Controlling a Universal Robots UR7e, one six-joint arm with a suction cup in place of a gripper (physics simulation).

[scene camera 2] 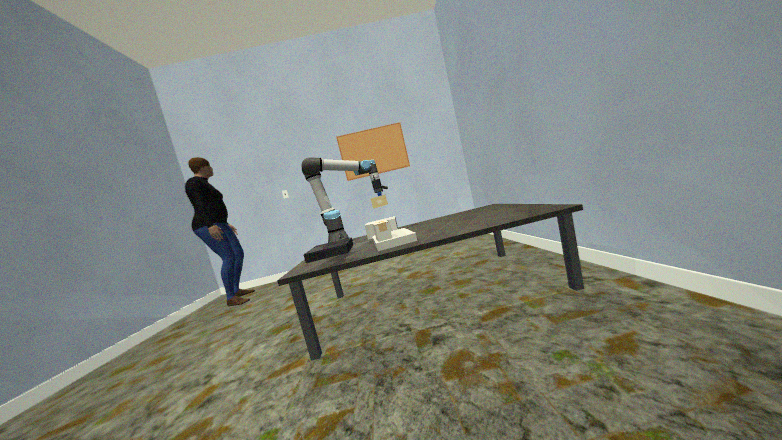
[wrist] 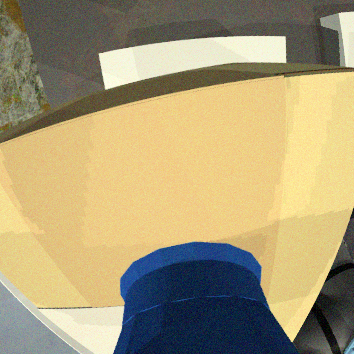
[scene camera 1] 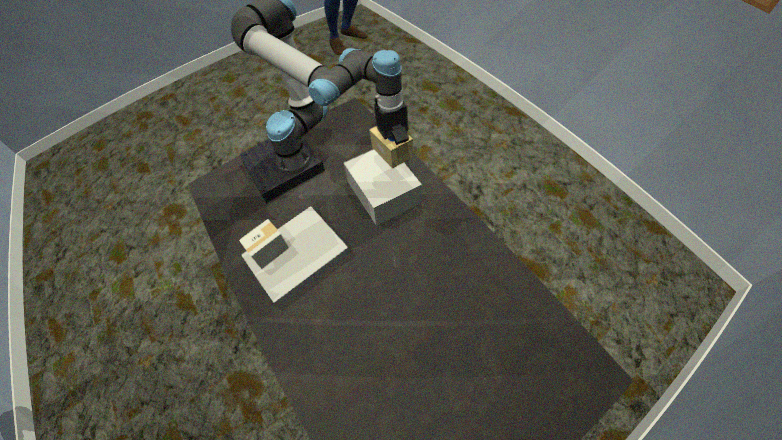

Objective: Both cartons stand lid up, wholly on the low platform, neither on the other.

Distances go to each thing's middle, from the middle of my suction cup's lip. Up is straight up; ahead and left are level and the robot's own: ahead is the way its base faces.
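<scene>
Low white platform (scene camera 1: 314, 248): 45 cm to the right of my suction cup, 9 cm ahead of it and 31 cm below it. Taller white block (scene camera 1: 384, 192): 4 cm to the right of my suction cup, 4 cm behind it and 27 cm below it. As for the tan carton (scene camera 1: 394, 155), my suction cup is 6 cm above it and 2 cm past it.
</scene>
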